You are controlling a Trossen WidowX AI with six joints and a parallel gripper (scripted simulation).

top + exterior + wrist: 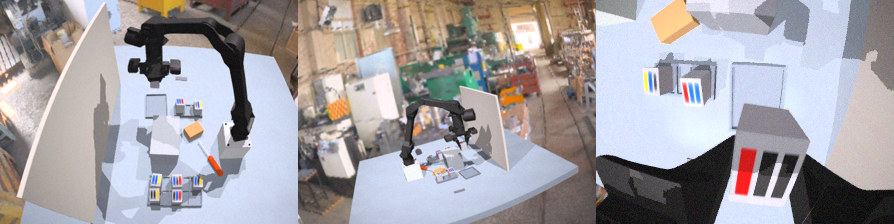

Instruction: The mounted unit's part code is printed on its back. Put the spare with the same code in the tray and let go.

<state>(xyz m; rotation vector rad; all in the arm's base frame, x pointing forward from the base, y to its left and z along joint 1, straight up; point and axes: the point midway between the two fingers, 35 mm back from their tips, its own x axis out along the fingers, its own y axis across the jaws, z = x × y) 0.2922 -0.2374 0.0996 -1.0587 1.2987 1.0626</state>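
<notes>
Now: gripper tip 1 cm to the left of the dark grey tray and 17 cm above it. The rest, counted from my gripper tip: rack: 14 cm behind, 4 cm to the left, 16 cm below; then grey spare block: 2 cm above; then mounted unit: 1 cm behind, 20 cm to the left, 12 cm below.
</notes>
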